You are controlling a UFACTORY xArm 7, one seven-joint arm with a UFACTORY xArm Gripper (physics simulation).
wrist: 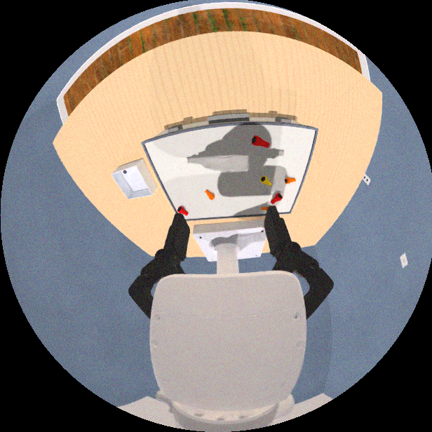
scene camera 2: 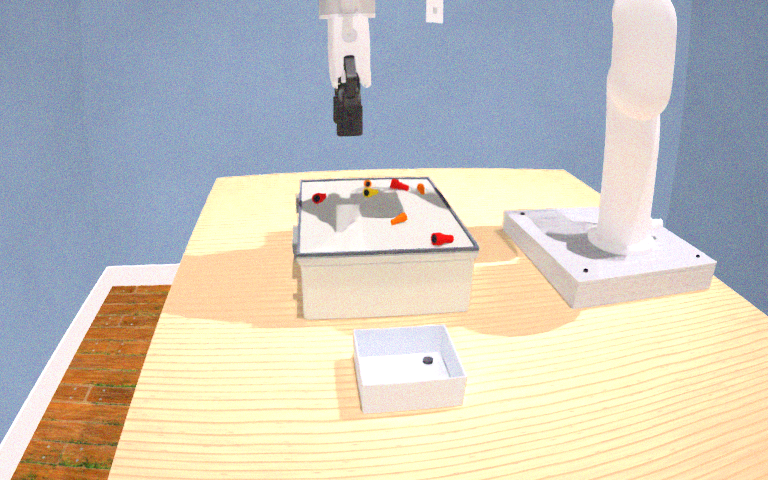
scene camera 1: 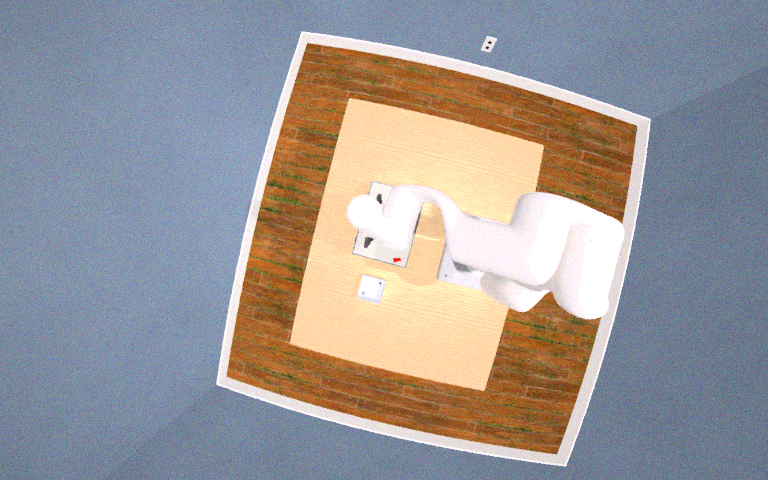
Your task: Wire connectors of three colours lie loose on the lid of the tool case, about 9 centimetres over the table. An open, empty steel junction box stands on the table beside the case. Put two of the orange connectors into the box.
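Frame: origin at the arm's base, x left, y down, z back, level; metres.
Where they show: gripper, between the fingertips: (scene camera 2: 347,128); arm's base, origin of its link: (scene camera 2: 620,241).
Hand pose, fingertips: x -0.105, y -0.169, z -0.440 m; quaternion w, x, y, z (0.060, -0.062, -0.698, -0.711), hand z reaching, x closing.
Observation:
Each offset is from my fingertips to the centre of the thing. "spot": to the spot under its first point.
Three orange connectors lie on the white lid {spot: dx +0.119, dy +0.124, dz +0.024 m} (scene camera 1: 380,256) (scene camera 2: 334,243) (wrist: 162,152) of the tool case. One orange connector {dx +0.046, dy +0.119, dz +0.060 m} (scene camera 2: 399,218) (wrist: 210,194) lies alone towards the box side. Another orange connector {dx -0.123, dy +0.119, dz +0.065 m} (scene camera 2: 367,183) (wrist: 290,180) lies near the far edge, close to a yellow connector {dx -0.072, dy +0.118, dz +0.057 m} (scene camera 2: 370,193) (wrist: 266,181). The third orange connector {dx -0.069, dy +0.119, dz +0.138 m} (scene camera 2: 420,188) (wrist: 265,208) is near the robot-side edge, partly covered by a finger in the wrist view. My gripper (scene camera 1: 373,220) (scene camera 2: 349,129) (wrist: 225,217) is open and empty, high above the lid. The steel box {dx +0.266, dy +0.195, dz -0.005 m} (scene camera 1: 371,288) (scene camera 2: 413,394) (wrist: 136,182) is open and holds no connector.
Red connectors lie at the near robot-side corner {spot: dx +0.135, dy +0.113, dz +0.085 m} (scene camera 2: 442,238) (wrist: 183,211), near the third orange connector (scene camera 2: 399,185) (wrist: 276,198), and at the side away from the robot base (scene camera 2: 318,198) (wrist: 260,141). The base plate (scene camera 2: 640,284) (wrist: 229,228) stands beside the case.

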